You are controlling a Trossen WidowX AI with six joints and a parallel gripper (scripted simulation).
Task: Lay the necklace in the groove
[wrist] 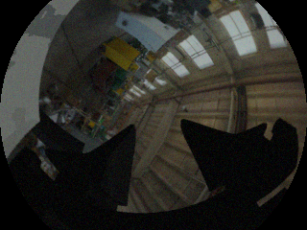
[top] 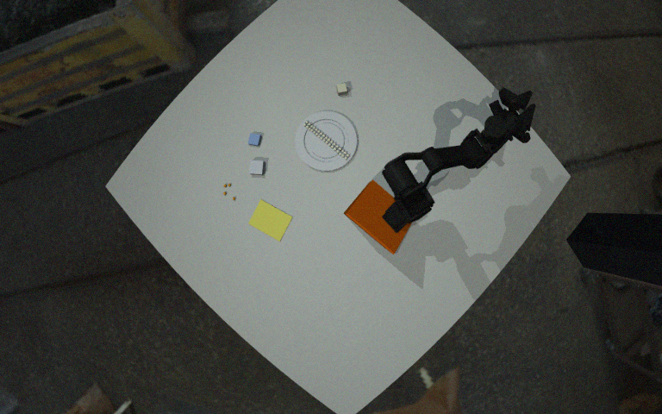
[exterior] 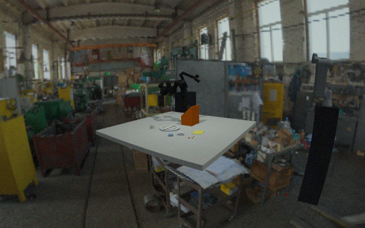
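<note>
Right now the cream cube is 420 mm ahead of my gripper tip, 320 mm to the left of it and 370 mm below it. The rest, counted from my gripper tip: blue cube 490 mm ahead, 650 mm to the left, 380 mm below; yellow pad 250 mm ahead, 790 mm to the left, 380 mm below.
</note>
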